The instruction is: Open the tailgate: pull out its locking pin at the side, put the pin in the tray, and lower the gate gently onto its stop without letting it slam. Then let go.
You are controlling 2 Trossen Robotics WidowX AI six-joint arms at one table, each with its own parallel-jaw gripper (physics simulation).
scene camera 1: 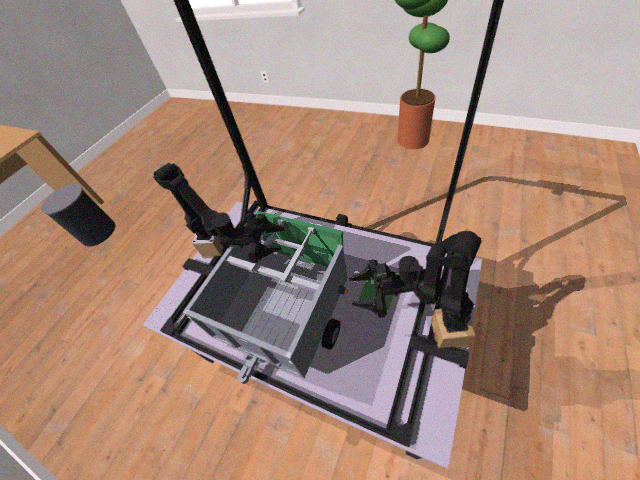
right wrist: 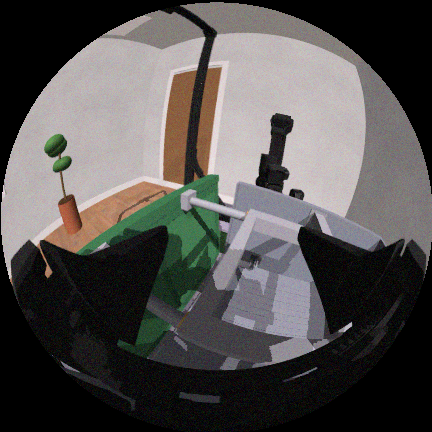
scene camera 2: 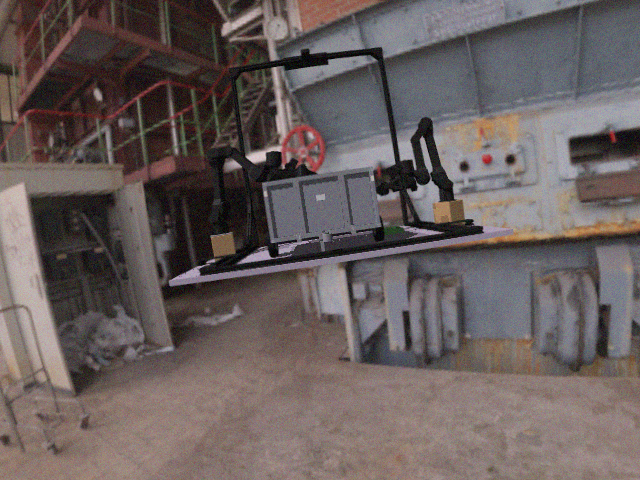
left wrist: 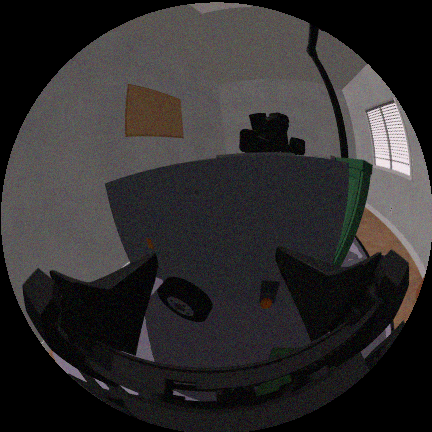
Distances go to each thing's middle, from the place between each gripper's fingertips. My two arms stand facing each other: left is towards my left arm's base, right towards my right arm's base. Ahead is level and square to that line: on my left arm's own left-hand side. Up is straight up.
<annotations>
Right now the grey truck bed (scene camera 1: 278, 310) is 100 mm ahead of my left hand, 250 mm to the right of it and 70 mm below it.
Right now the grey truck bed is 150 mm ahead of my right hand, 10 mm to the left of it and 160 mm below it.
</annotations>
